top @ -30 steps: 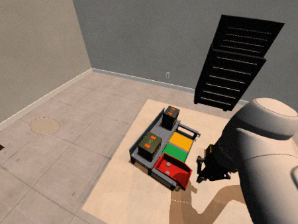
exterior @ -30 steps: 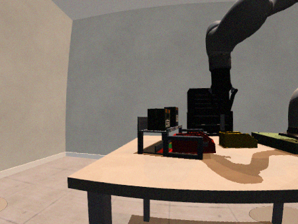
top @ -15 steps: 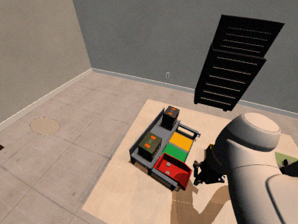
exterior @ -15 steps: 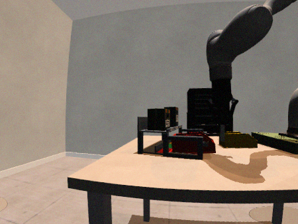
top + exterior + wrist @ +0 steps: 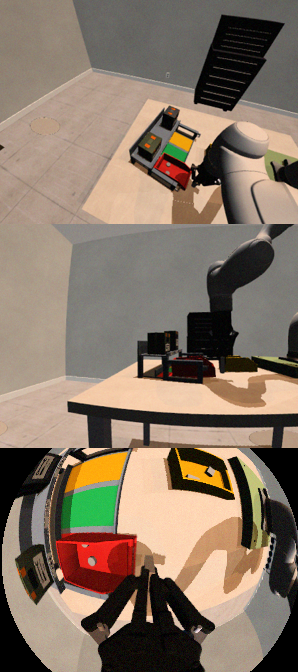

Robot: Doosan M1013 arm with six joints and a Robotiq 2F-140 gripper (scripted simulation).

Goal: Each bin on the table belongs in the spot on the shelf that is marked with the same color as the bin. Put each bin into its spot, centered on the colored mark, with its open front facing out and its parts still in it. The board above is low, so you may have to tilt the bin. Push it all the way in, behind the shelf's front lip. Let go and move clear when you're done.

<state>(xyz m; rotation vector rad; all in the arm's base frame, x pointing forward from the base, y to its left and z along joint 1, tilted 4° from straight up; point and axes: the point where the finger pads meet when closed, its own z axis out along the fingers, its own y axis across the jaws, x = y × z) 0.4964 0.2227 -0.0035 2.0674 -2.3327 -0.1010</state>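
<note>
Right now the red bin is 12 cm ahead of my hand, 1 cm to the right of it and 1 cm below it. The rest, counted from my hand: yellow bin: 22 cm to the right, 13 cm behind, 3 cm below; then dark box: 26 cm to the right, 24 cm ahead, 10 cm above.
</note>
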